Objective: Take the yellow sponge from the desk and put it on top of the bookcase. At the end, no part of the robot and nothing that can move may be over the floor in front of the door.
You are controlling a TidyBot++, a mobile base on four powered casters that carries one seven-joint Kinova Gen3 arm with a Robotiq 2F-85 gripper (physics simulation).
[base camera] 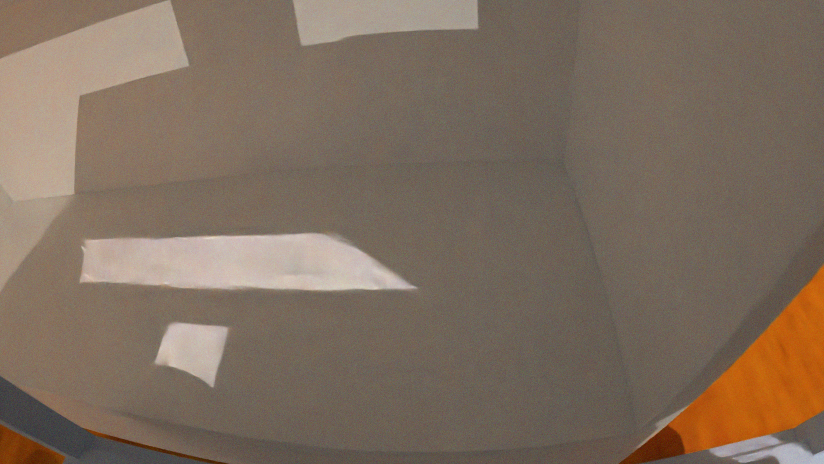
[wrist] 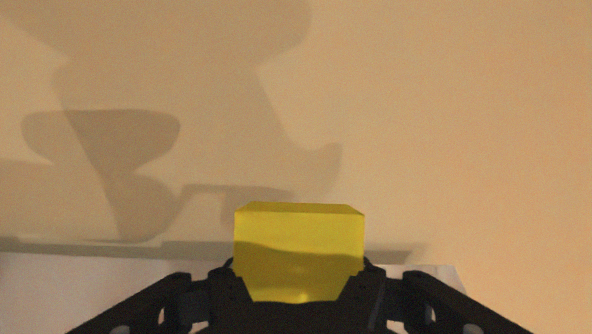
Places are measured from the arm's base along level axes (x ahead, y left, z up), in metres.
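Pixels of known places: gripper, fingertip midpoint: (wrist: 297,263).
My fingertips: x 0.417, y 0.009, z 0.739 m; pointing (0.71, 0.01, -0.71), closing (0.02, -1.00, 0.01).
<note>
Behind a point stands the place of what it marks.
The yellow sponge (wrist: 299,230) @[x 0.407, y 0.008, z 0.793 m] shows at the bottom centre of the wrist view. My gripper (wrist: 297,263) @[x 0.417, y 0.009, z 0.739 m] is shut on it, with one black finger on each side. The pale top of the bookcase (wrist: 75,287) @[x 0.424, y 0.218, z 0.663 m] shows behind and below the sponge, at the lower left and in a small piece at the right, where its right edge shows. I cannot tell how high above that top the sponge is. In the base camera view, the grey inside of the bookcase (base camera: 403,357) @[x 0.240, y 0.021, z -0.297 m] fills most of the picture, very close. The desk and the door do not show.
A tan wall (wrist: 475,125) @[x 0.481, y -0.109, z 0.804 m] stands behind the bookcase top, with shadows of the arm on its left part. Orange wooden floor (base camera: 766,357) @[x 0.250, y -0.343, z -0.397 m] shows right of the bookcase in the base camera view. Grey parts of my base (base camera: 40,412) @[x 0.145, y 0.230, z -0.237 m] show at the lower corners.
</note>
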